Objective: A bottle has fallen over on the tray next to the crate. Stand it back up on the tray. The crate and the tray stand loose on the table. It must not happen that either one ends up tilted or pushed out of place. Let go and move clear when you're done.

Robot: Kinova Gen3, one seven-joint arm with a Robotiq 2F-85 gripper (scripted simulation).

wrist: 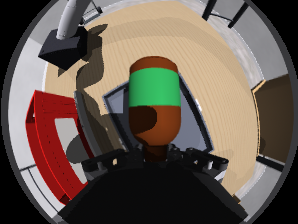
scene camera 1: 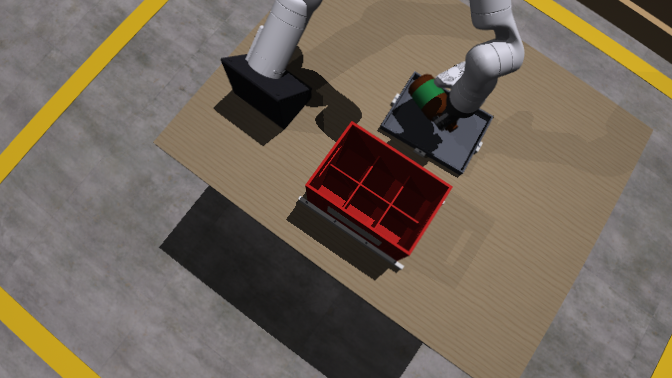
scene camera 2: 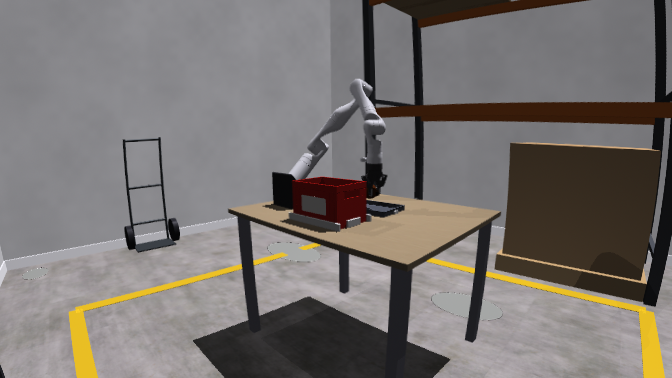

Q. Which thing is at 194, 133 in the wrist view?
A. A tray.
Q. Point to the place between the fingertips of the gripper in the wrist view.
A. At 155, 147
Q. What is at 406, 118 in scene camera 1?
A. A tray.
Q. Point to a bottle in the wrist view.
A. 154, 103
